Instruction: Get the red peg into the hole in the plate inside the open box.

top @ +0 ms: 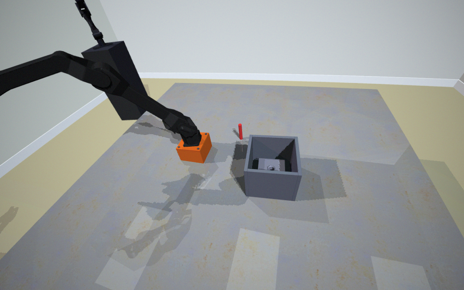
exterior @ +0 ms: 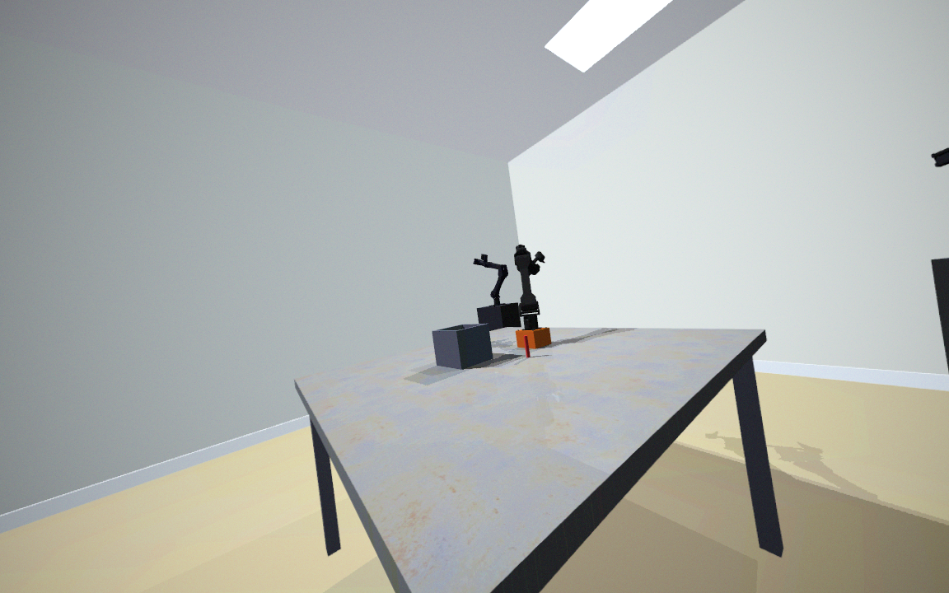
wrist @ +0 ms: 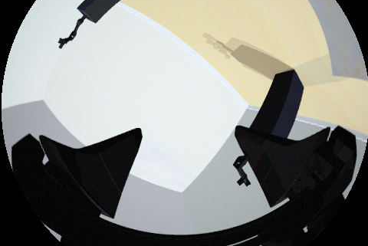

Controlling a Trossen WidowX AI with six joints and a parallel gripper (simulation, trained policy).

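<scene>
The red peg lies 78 cm ahead of my gripper tip, 33 cm to the left of it and 34 cm below it. Also, from my gripper tip: light grey plate 89 cm ahead, 11 cm to the left, 33 cm below.
</scene>
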